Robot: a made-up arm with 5 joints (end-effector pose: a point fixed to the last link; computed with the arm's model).
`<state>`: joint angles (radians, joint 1 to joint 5).
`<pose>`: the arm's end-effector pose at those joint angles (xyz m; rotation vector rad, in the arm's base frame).
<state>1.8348 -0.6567 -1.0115 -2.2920 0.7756</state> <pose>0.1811 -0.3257 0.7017 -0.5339 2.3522 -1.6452</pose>
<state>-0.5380 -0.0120 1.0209 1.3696 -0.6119</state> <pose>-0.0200 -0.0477 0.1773 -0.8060 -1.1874 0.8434</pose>
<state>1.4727 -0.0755 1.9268 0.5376 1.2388</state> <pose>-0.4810 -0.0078 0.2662 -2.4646 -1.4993 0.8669</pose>
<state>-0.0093 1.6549 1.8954 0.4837 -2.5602</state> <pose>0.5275 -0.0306 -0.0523 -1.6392 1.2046 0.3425</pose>
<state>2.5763 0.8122 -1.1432 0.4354 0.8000</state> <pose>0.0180 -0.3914 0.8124 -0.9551 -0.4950 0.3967</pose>
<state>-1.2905 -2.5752 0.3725 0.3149 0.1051</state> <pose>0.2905 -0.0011 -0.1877 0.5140 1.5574 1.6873</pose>
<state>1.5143 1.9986 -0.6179 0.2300 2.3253</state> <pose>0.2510 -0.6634 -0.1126 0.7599 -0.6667 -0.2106</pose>
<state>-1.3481 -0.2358 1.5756 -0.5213 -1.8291</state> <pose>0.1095 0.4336 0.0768 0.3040 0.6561 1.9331</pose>
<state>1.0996 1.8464 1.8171 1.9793 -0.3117</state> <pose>-0.1577 -0.2099 -0.0612 1.4377 0.8540 -0.5762</pose>
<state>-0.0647 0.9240 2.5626 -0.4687 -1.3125</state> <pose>0.2070 0.0499 0.0666 -1.3875 0.9391 -0.7011</pose>
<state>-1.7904 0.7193 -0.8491 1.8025 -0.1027</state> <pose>0.2794 0.5330 0.0869 -1.2643 1.2077 2.4644</pose>
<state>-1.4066 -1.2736 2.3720 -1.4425 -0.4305</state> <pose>0.1342 0.1827 0.4005 -1.3131 1.0697 0.7267</pose>
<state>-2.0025 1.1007 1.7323 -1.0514 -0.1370</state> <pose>-0.1835 -0.0135 0.3990 0.8707 1.1925 -0.7400</pose>
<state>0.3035 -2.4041 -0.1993 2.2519 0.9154</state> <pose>-0.4521 -0.1506 0.2540 -0.4732 -0.0823 -1.0661</pose>
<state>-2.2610 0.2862 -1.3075 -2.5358 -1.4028</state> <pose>-0.0785 0.1789 0.4312 -0.2726 0.9711 -1.7318</pose>
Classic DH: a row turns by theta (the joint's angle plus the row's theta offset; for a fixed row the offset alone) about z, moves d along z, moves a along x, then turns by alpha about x. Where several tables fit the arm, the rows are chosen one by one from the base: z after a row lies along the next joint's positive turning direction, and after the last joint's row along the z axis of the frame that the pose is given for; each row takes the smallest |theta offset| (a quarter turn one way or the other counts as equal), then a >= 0, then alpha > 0; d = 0 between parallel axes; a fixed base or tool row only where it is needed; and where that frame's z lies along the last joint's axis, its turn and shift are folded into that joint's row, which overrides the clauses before.
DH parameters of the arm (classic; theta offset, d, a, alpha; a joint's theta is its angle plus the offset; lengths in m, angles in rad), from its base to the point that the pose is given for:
base (fixed): -1.5708 0.1514 0 1.5708
joint 1: -1.5708 -0.0489 0.1562 -1.5708
joint 2: 0 -0.0108 0.0949 1.5708
joint 3: 0 0.0379 -0.0527 -1.5708
joint 4: -1.5708 -0.0179 0.204 -1.5708
joint 5: 1.4433 0 -0.3941 3.1416
tool (fixed): -1.6983 0.0467 0 0

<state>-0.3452 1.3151 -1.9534 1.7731 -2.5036</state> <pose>-0.1929 -0.0850 -0.0673 -0.6681 -2.5336 -0.5669</pose>
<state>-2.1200 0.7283 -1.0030 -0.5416 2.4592</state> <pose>-0.4973 0.2309 0.1470 1.7509 2.3714 -0.1816</pose>
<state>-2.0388 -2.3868 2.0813 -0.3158 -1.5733</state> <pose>-0.1827 0.1154 0.2223 0.9743 0.4506 -2.3683</pose>
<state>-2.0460 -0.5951 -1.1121 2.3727 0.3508</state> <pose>-0.1189 0.5738 0.4613 1.3532 0.5584 -2.5742</pose>
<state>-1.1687 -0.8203 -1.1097 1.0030 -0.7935</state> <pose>-0.1219 0.1735 -0.1831 1.6955 -0.3018 -0.3557</pose>
